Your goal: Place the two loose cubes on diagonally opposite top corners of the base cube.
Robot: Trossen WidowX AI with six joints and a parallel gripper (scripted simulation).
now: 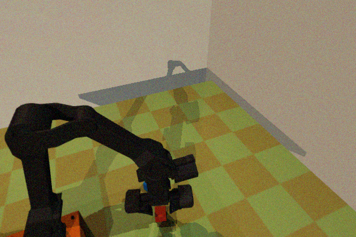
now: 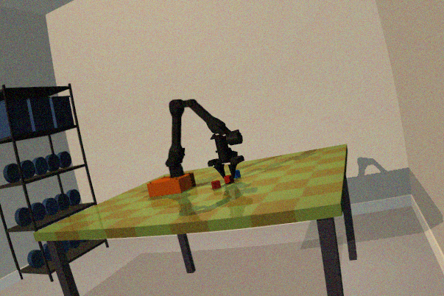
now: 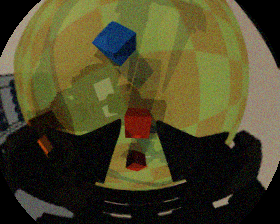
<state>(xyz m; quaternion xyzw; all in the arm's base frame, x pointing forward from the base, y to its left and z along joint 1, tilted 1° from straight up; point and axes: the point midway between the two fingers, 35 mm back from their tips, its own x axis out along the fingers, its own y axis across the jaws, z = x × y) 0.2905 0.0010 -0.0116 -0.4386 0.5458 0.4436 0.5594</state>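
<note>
The blue cube lies 110 mm to the left of my gripper tip and 10 mm behind it.
</note>
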